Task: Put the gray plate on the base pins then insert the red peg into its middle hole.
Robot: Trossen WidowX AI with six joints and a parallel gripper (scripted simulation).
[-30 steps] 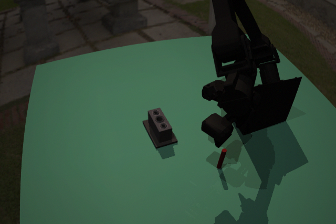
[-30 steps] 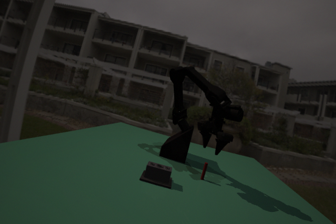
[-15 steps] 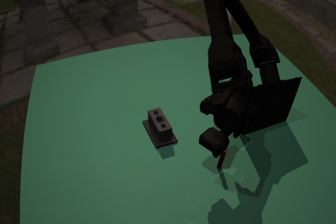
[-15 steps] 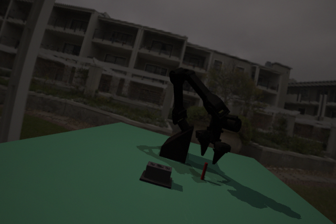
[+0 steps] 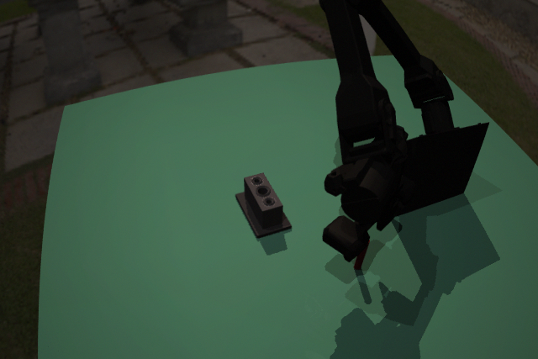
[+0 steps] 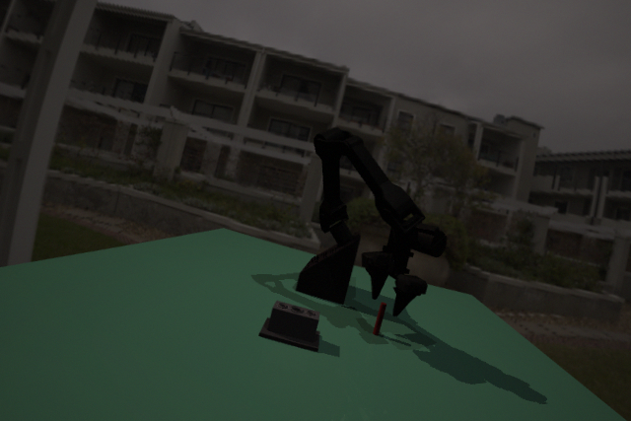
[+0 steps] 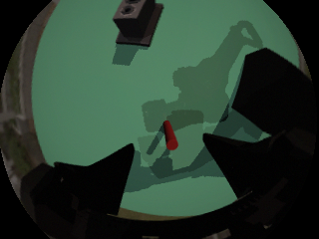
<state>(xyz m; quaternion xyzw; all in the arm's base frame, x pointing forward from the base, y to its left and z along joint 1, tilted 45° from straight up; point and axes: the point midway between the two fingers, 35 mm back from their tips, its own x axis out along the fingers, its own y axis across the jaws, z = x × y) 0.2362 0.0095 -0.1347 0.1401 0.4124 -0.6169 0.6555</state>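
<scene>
Right now my gripper tip is 30 mm above the red peg. Round my gripper tip: gray plate (200 mm to the right, 100 mm ahead, 30 mm below).
</scene>
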